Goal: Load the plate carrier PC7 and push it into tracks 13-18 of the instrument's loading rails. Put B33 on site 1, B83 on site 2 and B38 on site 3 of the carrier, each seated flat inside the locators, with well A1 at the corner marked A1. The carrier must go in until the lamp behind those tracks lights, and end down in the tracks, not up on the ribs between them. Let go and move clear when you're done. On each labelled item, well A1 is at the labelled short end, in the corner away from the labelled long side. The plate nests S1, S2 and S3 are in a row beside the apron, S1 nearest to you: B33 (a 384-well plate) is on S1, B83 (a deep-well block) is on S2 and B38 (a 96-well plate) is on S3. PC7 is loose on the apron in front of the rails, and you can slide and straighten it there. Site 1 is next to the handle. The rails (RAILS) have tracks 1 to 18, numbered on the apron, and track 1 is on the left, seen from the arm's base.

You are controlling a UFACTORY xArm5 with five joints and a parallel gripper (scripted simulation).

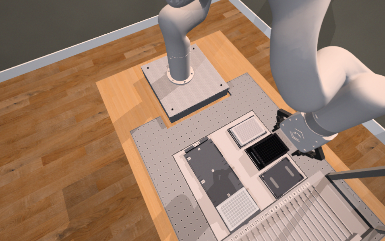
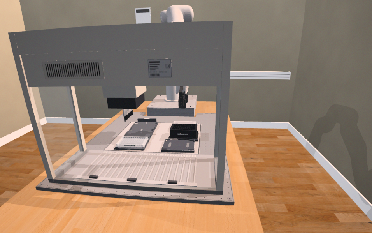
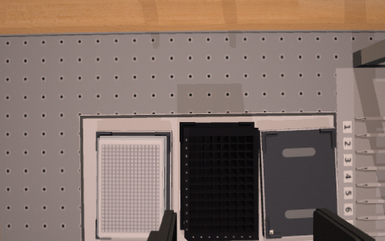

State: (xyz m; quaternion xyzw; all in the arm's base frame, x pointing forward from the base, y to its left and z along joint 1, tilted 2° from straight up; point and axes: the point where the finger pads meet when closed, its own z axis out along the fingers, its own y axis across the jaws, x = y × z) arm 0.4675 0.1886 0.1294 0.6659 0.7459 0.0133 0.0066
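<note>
My gripper is now 14 cm above the black deep-well block B83. Also, from my hand: plate carrier PC7: 23 cm to the right, 16 cm below, 3 cm ahead; then plate nest S3: 17 cm below, 11 cm ahead; then plate nest S2: 17 cm below.
</note>
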